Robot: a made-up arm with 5 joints. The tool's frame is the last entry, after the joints.
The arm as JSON. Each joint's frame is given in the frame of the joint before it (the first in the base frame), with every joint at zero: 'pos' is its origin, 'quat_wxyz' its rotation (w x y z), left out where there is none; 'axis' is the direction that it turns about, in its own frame. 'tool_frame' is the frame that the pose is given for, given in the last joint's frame.
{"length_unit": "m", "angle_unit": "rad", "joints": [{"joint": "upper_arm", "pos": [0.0, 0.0, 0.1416], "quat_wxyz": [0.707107, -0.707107, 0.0, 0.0], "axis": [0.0, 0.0, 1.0]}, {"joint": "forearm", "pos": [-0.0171, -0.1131, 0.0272], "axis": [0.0, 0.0, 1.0]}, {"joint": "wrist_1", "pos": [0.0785, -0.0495, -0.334], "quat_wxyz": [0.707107, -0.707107, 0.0, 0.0], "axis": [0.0, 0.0, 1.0]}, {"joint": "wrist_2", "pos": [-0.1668, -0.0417, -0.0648], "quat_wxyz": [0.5, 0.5, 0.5, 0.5], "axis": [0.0, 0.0, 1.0]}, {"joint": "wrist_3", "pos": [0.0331, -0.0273, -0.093], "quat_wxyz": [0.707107, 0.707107, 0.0, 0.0], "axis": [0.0, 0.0, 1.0]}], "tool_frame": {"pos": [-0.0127, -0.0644, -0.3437], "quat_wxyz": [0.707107, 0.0, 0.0, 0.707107]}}
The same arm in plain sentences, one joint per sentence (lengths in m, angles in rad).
The arm has five revolute joints in a row. What follows holds with every joint at zero, and every direction is one of the base frame's.
The first joint lies 0.1416 m along +z from the base frame's origin and rotates about +y.
The second joint lies 0.0171 m along -x and 0.0272 m along +y and 0.1131 m along +z from the first joint and rotates about +y.
The third joint lies 0.0785 m along +x and 0.334 m along -y and 0.0495 m along +z from the second joint and rotates about -z.
The fourth joint lies 0.1668 m along -x and 0.0417 m along +y and 0.0648 m along +z from the third joint and rotates about +x.
The fifth joint lies 0.093 m along -x and 0.0331 m along -y and 0.0273 m along +z from the fourth joint and rotates about +z.
The tool frame, which is the frame that the pose is given for, lies 0.0644 m along -x and 0.0127 m along +y and 0.3437 m along -z from the fifth joint; its axes are parallel to the base frame's.

